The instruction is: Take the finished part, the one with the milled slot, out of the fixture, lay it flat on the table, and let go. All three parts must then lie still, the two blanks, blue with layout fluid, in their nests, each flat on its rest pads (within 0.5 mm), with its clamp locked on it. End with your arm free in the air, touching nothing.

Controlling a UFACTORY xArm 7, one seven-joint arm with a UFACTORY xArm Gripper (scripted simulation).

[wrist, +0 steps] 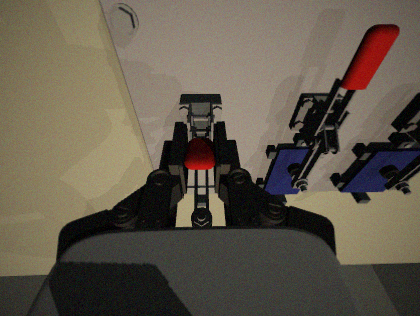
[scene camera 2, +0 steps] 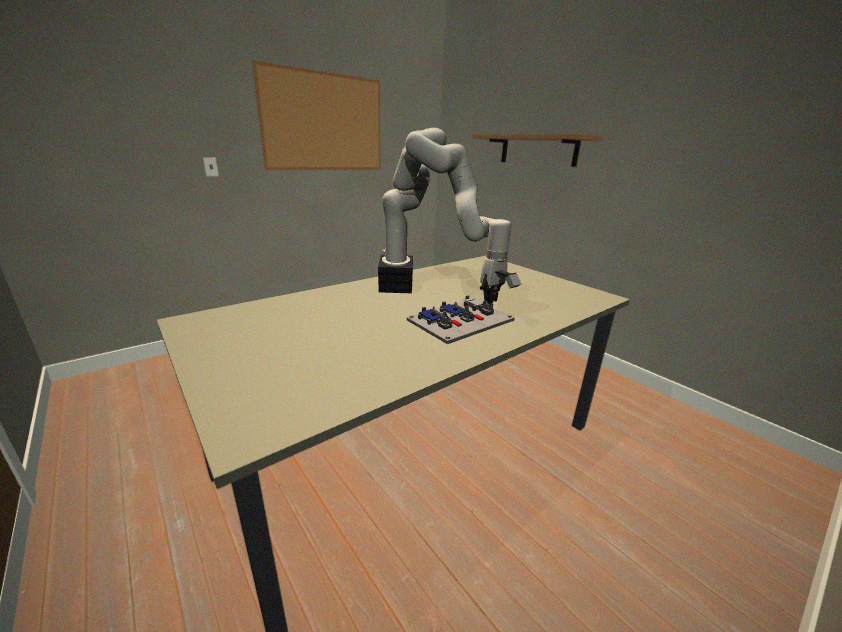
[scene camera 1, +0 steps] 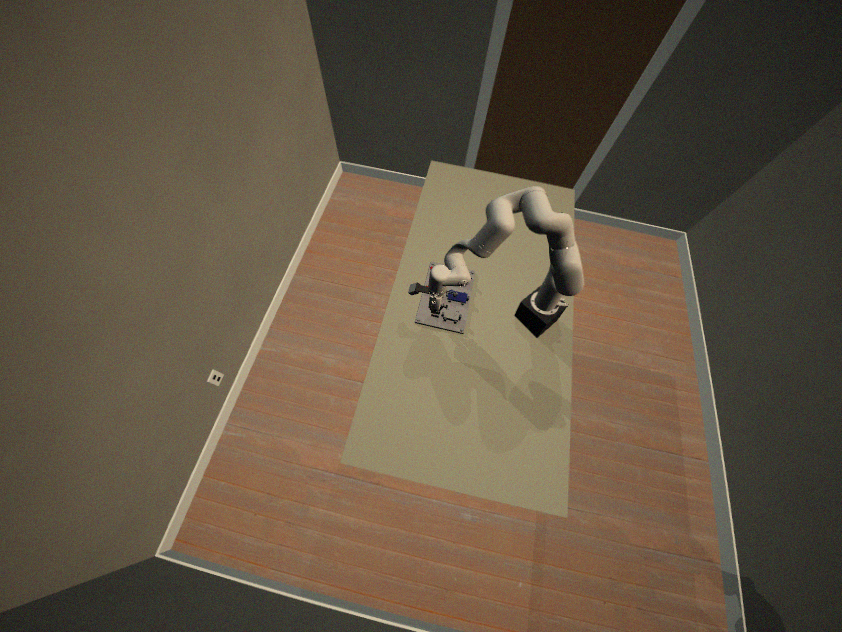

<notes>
I see my gripper (scene camera 2: 491, 301) and a grey fixture plate (scene camera 1: 424, 313).
My gripper shows as well in the wrist view (wrist: 200, 137). The grey fixture plate also shows in the wrist view (wrist: 260, 64).
</notes>
